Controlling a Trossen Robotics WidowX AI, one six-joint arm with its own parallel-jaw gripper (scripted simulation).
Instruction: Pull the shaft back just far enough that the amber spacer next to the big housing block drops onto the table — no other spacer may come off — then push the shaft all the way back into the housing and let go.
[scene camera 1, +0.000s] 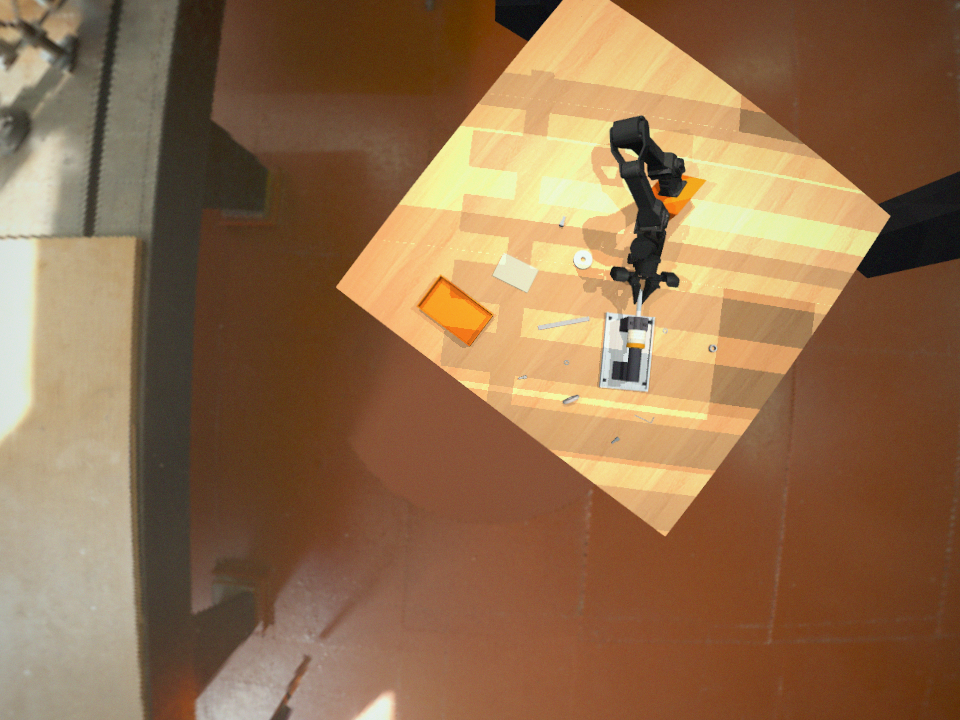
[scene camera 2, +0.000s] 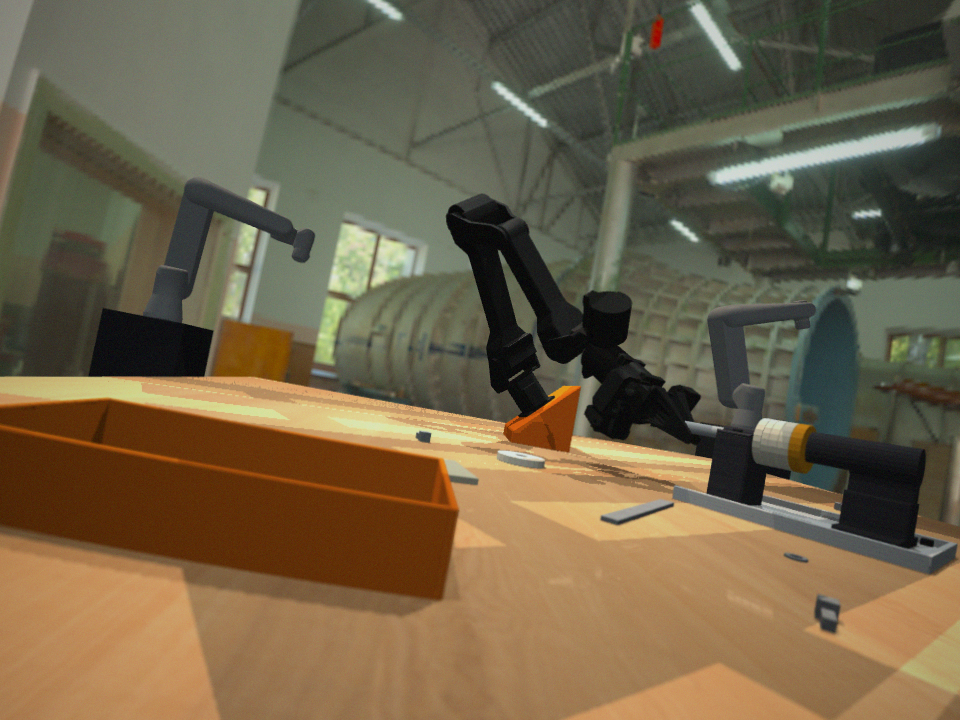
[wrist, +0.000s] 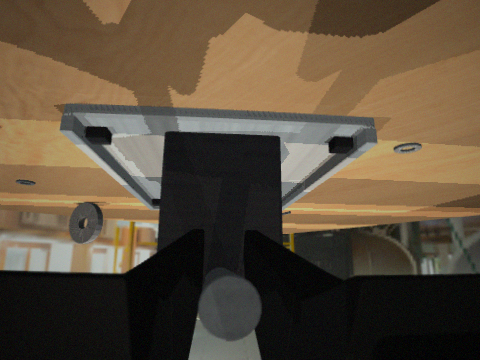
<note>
I see my gripper (scene camera 2: 694, 441), a grey shaft (wrist: 230, 307) and an amber spacer (scene camera 2: 798, 440).
My gripper is seen too in scene camera 1 (scene camera 1: 637, 304) and in the wrist view (wrist: 224, 242).
</note>
